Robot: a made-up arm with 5 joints. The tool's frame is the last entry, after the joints. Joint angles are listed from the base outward.
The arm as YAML. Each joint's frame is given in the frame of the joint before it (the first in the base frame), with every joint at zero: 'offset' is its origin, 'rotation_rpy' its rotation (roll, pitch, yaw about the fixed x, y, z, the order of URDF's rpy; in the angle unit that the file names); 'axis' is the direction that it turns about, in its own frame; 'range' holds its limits. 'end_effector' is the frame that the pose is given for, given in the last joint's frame.
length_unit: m
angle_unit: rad
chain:
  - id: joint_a
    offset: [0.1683, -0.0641, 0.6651]
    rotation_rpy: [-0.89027, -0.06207, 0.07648]
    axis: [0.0, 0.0, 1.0]
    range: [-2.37, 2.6]
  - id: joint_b
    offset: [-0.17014, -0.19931, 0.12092]
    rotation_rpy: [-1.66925, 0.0, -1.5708]
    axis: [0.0, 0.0, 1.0]
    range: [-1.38, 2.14]
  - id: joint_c
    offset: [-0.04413, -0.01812, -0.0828]
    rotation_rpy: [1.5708, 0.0, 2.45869]
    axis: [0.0, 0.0, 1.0]
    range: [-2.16, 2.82]
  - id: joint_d
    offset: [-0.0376, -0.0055, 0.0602]
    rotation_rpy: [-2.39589, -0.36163, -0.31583]
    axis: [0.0, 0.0, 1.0]
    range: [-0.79, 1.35]
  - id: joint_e
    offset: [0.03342, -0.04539, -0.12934]
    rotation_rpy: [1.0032, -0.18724, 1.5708]
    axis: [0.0, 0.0, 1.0]
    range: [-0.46, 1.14]
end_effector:
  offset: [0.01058, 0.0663, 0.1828]
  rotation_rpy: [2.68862, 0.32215, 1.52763]
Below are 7 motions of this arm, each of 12 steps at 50 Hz.
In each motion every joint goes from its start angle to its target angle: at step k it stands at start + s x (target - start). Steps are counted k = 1, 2, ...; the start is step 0. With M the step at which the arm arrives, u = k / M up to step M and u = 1 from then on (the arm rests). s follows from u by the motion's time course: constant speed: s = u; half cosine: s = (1 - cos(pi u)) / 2; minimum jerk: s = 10 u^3 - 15 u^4 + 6 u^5.
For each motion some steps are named. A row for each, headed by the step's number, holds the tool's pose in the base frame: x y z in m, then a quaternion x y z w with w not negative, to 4 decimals.
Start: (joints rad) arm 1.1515 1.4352 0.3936 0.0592 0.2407
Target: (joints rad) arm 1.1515 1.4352 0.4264 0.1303 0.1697
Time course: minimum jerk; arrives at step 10
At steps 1, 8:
1: 0.1144 -0.0904 0.8952 0.3810 0.1094 -0.0237 0.9178
8: 0.1122 -0.0850 0.9065 0.4025 0.0998 -0.0219 0.9097

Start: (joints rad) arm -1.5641 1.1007 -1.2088 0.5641 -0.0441
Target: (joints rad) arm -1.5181 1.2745 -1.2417 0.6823 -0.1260
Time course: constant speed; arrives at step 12
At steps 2, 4, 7, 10, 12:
2: -0.0282 0.2487 0.4252 0.3864 -0.4358 0.2939 0.7579
4: -0.0349 0.2482 0.4271 0.3960 -0.4302 0.3112 0.7491
7: -0.0449 0.2469 0.4299 0.4101 -0.4213 0.3369 0.7354
10: -0.0550 0.2448 0.4327 0.4238 -0.4119 0.3620 0.7209
12: -0.0616 0.2431 0.4346 0.4326 -0.4053 0.3785 0.7109

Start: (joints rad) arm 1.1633 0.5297 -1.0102 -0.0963 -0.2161
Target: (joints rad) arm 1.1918 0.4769 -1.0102 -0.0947 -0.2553
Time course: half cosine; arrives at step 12
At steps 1, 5, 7, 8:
1: 0.1434 -0.2736 0.9659 0.3954 0.4704 0.5700 0.5455
5: 0.1492 -0.2749 0.9672 0.3933 0.4738 0.5748 0.5390
7: 0.1535 -0.2759 0.9682 0.3917 0.4763 0.5783 0.5341
8: 0.1555 -0.2763 0.9686 0.3910 0.4774 0.5799 0.5319

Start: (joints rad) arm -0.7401 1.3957 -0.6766 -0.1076 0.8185
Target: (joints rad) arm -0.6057 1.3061 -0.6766 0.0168 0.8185
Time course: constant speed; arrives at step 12
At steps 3, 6, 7, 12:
3: -0.0557 0.1080 0.5775 0.4226 -0.2874 -0.0168 0.8594
6: -0.0672 0.1018 0.5791 0.4198 -0.2559 -0.0134 0.8707
7: -0.0711 0.0996 0.5797 0.4188 -0.2454 -0.0122 0.8742
12: -0.0903 0.0881 0.5843 0.4127 -0.1923 -0.0068 0.8903

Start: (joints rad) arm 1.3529 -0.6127 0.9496 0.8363 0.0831
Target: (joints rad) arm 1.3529 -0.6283 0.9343 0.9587 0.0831
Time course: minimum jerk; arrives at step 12
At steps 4, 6, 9, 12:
4: 0.2836 -0.2450 0.8584 0.0538 0.0006 0.6477 0.7600
6: 0.2789 -0.2477 0.8608 0.0535 0.0166 0.6414 0.7652
9: 0.2726 -0.2510 0.8644 0.0529 0.0384 0.6324 0.7719
12: 0.2709 -0.2519 0.8654 0.0527 0.0441 0.6299 0.7736

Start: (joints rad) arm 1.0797 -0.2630 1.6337 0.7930 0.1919
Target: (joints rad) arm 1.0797 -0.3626 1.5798 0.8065 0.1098
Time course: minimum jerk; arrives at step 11
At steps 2, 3, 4, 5, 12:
2: 0.2424 -0.1674 0.8419 0.1906 -0.3844 0.4166 0.8015
3: 0.2420 -0.1683 0.8419 0.1891 -0.3836 0.4229 0.7989
4: 0.2415 -0.1695 0.8420 0.1868 -0.3823 0.4325 0.7949
5: 0.2409 -0.1712 0.8421 0.1839 -0.3806 0.4443 0.7899
12: 0.2389 -0.1775 0.8428 0.1732 -0.3735 0.4871 0.7702

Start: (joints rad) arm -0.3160 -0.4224 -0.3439 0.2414 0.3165
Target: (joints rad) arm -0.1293 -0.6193 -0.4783 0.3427 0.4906
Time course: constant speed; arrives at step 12
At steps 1, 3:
1: -0.1977 -0.1886 0.7196 -0.3142 -0.0595 -0.0044 0.9475
3: -0.1996 -0.1972 0.7332 -0.3273 -0.0306 -0.0133 0.9443

